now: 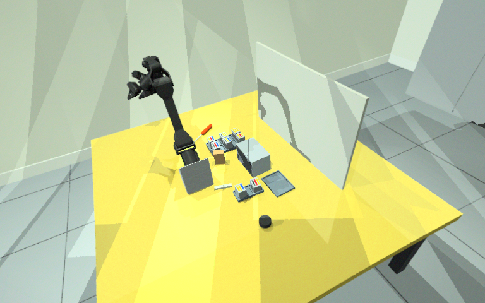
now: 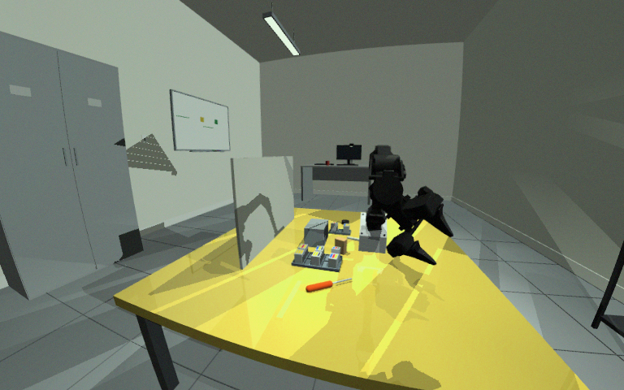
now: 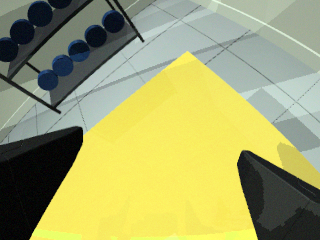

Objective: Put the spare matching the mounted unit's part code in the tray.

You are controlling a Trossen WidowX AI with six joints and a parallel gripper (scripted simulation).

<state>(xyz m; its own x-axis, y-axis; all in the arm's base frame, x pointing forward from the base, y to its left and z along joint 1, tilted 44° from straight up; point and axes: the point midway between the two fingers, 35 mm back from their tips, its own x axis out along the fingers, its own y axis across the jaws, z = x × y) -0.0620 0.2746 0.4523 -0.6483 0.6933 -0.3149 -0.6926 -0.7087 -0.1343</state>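
The grey spare lies 330 mm ahead of my gripper tip, 330 mm to the right of it and 210 mm below it. From my gripper tip the other things lie so: white bar 150 mm ahead, 620 mm to the right, 250 mm below; brown block 230 mm ahead, 460 mm to the right, 220 mm below; mounted unit 360 mm ahead, 570 mm to the right, 200 mm below.
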